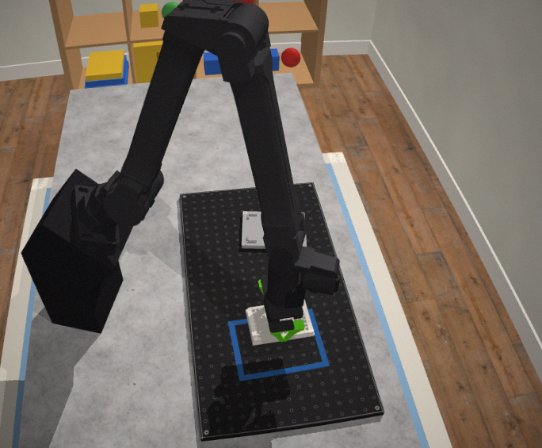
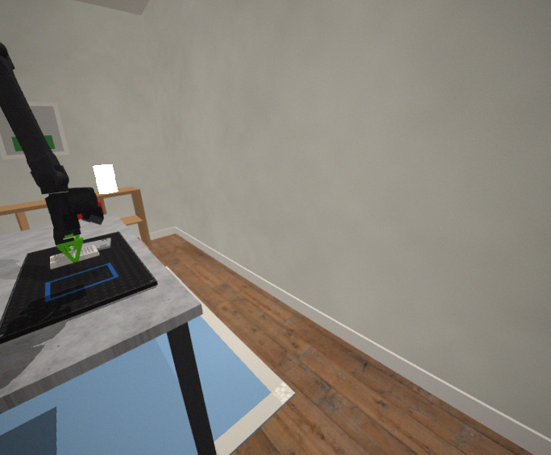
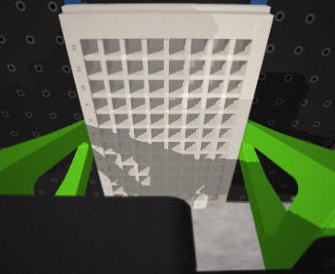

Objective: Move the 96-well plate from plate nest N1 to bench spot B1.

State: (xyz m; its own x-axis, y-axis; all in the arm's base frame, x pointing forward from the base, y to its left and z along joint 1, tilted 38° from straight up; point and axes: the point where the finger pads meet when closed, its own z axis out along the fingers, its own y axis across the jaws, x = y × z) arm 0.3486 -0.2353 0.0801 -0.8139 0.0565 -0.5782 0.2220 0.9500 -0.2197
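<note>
Right now the white 96-well plate is right at my hand. From my hand the other things lie so: grey plate nest 140 mm ahead, 300 mm to the left, 80 mm below.
</note>
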